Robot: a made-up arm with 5 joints.
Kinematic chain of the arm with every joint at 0, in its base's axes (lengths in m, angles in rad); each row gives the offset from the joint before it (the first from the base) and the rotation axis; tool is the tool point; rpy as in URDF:
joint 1: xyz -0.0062 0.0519 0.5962 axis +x
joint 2: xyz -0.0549 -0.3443 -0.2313 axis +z
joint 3: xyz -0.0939 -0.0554 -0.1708 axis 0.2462 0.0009 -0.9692
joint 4: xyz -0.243 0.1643 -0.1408 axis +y
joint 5: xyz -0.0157 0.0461 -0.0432 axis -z
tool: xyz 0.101 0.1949 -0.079 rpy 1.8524 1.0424 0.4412
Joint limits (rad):
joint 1: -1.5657..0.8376
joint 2: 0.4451..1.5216
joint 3: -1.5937..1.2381
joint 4: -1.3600..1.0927
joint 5: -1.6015..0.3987
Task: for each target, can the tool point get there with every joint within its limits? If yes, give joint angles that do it. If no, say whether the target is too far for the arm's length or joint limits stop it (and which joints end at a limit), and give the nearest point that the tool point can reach.
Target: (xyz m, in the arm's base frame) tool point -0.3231 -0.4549 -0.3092
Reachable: yes | joints 0.3399 0.8095 -1.2740 -0.6447 -0.2277
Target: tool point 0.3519 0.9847 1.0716
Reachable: no: joint limits stop it (at a limit: joint 1, joint 2, joint 3) | nearest point -0.0717 0.4898 0.4084 | short by 0.930 m
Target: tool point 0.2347 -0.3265 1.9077
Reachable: no: too far | nearest point 0.1377 -0.4104 1.5895 | short by 0.343 m
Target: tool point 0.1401 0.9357 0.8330
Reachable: no: joint limits stop it (at a limit: joint 1, joint 2, joint 3) | nearest point -0.0810 0.5087 0.3971 | short by 0.649 m
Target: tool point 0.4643 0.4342 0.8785
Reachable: no: joint limits stop it (at a limit: joint 1, joint 2, joint 3, joint 4) | nearest point 0.0908 0.3475 0.2987 | short by 0.695 m
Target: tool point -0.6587 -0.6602 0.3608
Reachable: yes | joints -0.6740 0.7121 -0.0012 0.2539 -1.0318
